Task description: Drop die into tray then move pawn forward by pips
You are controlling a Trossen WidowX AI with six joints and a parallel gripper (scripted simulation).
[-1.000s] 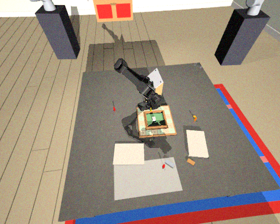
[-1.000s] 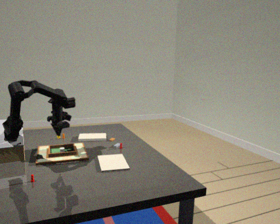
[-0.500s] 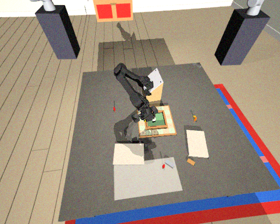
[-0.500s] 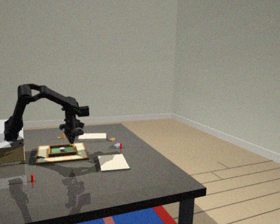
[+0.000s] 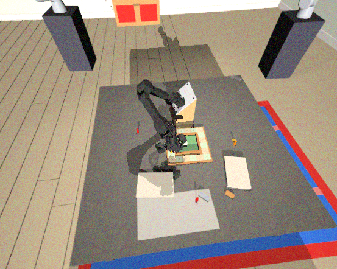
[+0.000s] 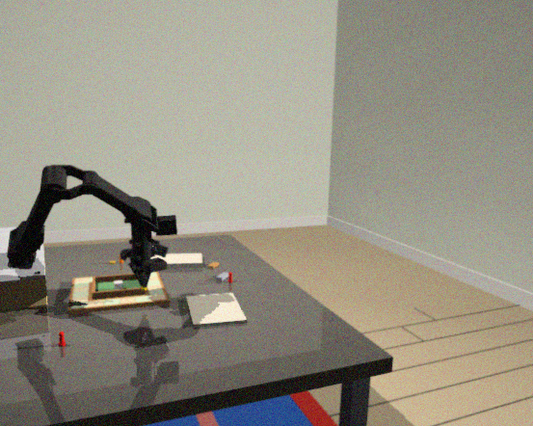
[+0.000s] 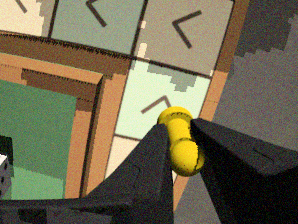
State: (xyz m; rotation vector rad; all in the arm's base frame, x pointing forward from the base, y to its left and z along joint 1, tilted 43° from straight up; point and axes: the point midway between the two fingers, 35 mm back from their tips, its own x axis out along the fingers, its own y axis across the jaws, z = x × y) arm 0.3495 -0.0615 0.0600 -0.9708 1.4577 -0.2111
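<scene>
Right now my gripper tip is 10 cm to the right of the white die, 8 cm past it and 3 cm above it. The rest, counted from my gripper tip: grey block 28 cm ahead, 17 cm to the left, 5 cm below; then green dice tray 11 cm to the left, 8 cm behind, 4 cm below; then yellow pawn 1 cm above.
</scene>
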